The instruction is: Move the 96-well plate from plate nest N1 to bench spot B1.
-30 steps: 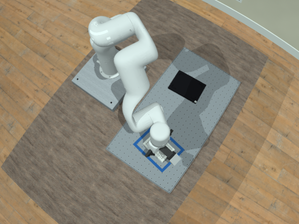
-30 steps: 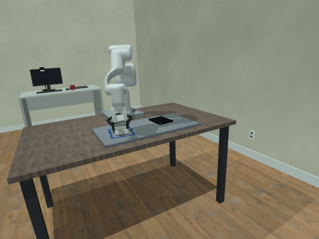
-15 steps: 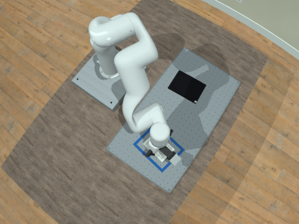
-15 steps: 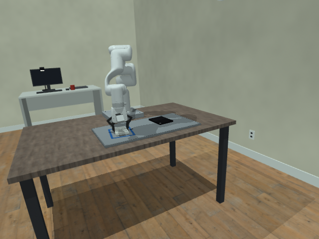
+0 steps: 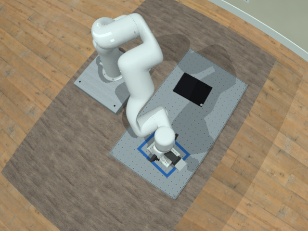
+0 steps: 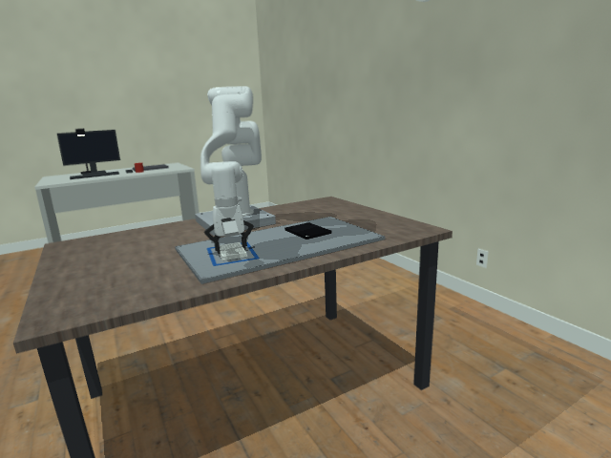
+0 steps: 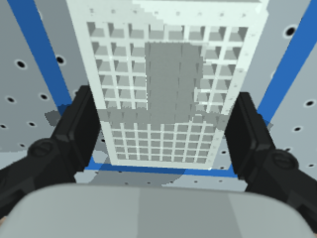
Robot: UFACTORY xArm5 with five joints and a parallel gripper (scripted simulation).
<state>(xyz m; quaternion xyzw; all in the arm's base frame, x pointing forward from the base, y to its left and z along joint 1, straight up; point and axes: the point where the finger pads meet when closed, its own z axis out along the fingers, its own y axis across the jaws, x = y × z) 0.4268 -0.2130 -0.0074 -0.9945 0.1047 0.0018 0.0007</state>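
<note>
My gripper is now 1 cm above the white 96-well plate. Round my hand: black plate nest N1: 34 cm to the left, 4 cm behind, 1 cm below.
</note>
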